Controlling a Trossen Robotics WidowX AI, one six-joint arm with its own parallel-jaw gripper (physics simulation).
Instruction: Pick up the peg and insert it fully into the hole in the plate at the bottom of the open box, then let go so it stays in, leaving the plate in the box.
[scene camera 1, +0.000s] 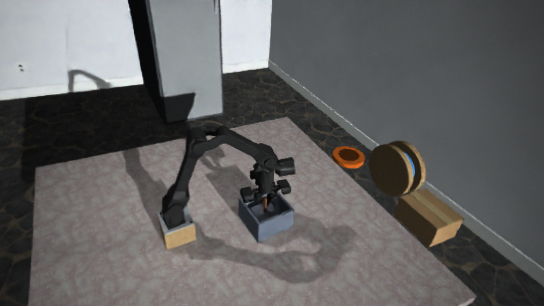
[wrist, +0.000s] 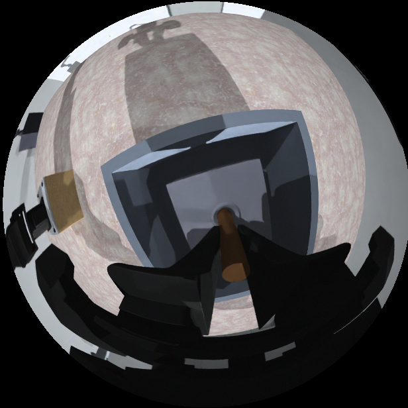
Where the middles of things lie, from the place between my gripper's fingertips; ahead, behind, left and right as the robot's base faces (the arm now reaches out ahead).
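With the blue-grey box (wrist: 135, 179), I find my hand 40 mm above it. The brown peg (wrist: 234, 265) is right at my hand, and the grey plate (wrist: 239, 186) lies 50 mm below my hand.
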